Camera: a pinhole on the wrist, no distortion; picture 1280 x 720 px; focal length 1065.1 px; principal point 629.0 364.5 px. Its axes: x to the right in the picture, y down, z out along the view. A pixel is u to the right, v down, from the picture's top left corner.
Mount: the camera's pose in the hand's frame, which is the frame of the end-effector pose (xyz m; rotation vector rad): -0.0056 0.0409 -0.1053 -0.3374 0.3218 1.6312
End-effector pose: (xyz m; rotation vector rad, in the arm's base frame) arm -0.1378 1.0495 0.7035 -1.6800 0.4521 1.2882
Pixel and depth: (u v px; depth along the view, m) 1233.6 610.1 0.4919
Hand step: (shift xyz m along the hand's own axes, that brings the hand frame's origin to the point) -0.1545 0.4838 0.2331
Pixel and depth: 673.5 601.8 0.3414
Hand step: -0.0918 0.1849 0.2019
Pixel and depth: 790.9 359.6 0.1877
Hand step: -0.0121 0.1425 0.0549
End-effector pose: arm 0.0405 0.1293 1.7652 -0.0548 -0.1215 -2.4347
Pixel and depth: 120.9 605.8 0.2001
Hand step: -0.0485 0.0306 0.1167
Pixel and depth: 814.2 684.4 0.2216
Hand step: -0.0810 0.1596 0.0824
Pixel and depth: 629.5 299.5 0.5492
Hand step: 0.0129 0.2651 0.3968
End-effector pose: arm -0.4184 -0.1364 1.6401 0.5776 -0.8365 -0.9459
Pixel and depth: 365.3 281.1 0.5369
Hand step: 0.0325 0.1394 0.4392
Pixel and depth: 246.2 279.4 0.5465
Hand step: 0.0390 0.0856 0.4736
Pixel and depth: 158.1 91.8 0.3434
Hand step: 0.0850 0.0482 0.2695
